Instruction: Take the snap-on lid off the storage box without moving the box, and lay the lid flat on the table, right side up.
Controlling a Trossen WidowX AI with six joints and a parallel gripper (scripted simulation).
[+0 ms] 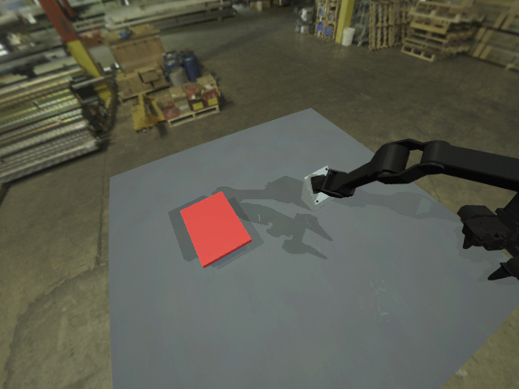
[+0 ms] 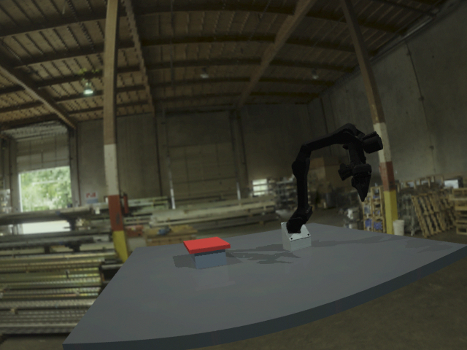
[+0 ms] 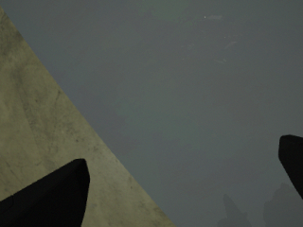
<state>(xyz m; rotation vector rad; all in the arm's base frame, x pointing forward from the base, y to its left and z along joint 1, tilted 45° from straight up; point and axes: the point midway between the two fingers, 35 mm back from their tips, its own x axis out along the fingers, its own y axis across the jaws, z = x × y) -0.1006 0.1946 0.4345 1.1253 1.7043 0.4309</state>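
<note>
The red lid lies 550 mm ahead of my gripper tip, 450 mm to the right of it and 140 mm below it. The rest, counted from my gripper tip: storage box: 550 mm ahead, 450 mm to the right, 180 mm below.
</note>
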